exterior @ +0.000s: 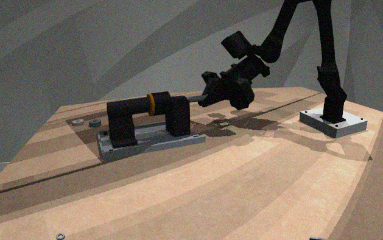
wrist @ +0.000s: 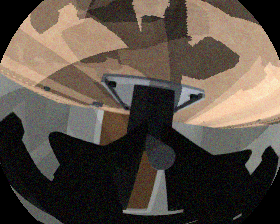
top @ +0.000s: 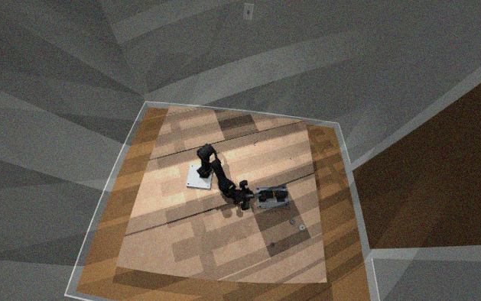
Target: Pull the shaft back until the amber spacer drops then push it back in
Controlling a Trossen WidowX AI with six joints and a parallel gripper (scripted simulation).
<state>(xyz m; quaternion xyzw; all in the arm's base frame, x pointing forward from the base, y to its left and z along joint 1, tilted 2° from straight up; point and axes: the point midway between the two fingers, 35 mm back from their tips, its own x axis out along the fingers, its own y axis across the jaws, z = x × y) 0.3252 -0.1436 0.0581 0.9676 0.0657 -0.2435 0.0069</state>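
The dark spacer is 100 mm ahead of my gripper tip, 20 mm above it and 10 mm to the left of it. The rest, counted from my gripper tip: amber spacer: 120 mm ahead, 20 mm to the left, 20 mm above; white ring: 340 mm ahead, 180 mm to the right, 60 mm below.
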